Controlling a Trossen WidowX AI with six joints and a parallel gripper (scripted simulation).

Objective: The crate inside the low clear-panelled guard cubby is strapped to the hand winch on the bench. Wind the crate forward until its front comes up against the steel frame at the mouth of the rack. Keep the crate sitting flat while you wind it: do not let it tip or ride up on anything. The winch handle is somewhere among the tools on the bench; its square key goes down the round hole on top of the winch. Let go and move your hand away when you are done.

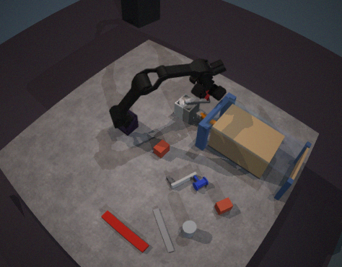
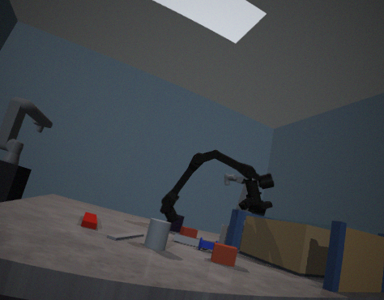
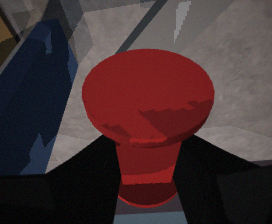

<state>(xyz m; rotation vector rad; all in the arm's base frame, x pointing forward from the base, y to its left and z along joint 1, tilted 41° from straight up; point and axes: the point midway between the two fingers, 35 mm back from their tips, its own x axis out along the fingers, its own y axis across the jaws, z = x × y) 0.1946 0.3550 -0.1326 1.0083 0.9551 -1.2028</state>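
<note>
My gripper tip is 5 cm to the left of the winch handle with red knob, 3 cm above it and 2 cm past it. Also, from my gripper tip: blue t-shaped piece (34 cm to the right, 25 cm ahead, 12 cm below); then grey strip (60 cm to the right, 31 cm ahead, 13 cm below); then grey winch (11 cm to the right, 10 cm below, 8 cm behind).
</note>
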